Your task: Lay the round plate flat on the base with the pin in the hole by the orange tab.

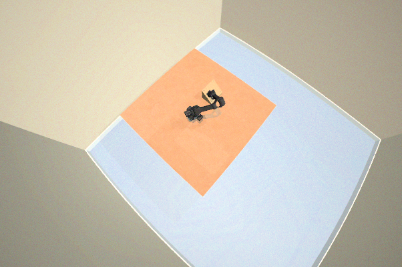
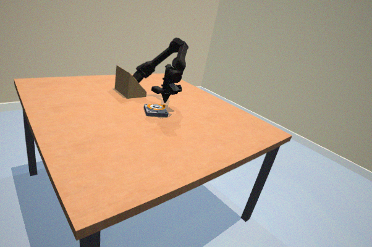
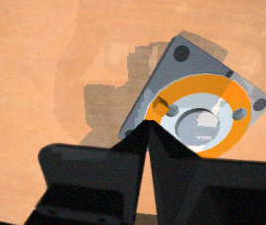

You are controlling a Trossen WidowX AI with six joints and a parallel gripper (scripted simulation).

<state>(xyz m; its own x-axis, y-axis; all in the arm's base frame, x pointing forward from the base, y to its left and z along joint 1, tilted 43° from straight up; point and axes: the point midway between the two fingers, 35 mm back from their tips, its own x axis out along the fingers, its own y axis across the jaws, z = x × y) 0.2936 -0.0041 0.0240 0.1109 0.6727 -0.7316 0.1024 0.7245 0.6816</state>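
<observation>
Right now my gripper tip is 50 mm to the left of the base, 40 mm above it and 20 mm past it.
</observation>
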